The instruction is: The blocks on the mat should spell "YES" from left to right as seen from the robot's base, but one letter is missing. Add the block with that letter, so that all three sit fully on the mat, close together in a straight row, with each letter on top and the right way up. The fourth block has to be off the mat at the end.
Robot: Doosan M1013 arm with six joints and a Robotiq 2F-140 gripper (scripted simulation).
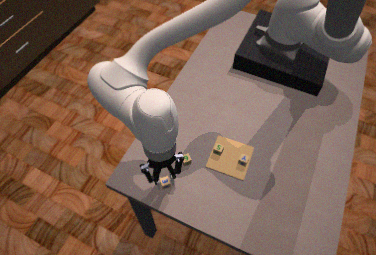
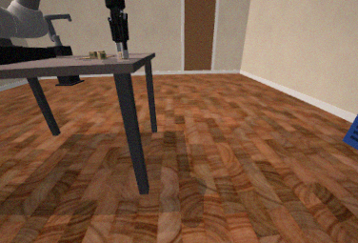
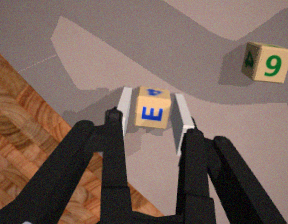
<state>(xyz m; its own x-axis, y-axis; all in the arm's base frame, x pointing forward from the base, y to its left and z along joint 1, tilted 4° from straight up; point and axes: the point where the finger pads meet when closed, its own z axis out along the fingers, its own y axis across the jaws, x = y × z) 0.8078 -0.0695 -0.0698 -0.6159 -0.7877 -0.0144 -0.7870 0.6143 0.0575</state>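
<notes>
Right now the tan mat is 210 mm behind my hand, 140 mm to the left of it and 30 mm below it.
</notes>
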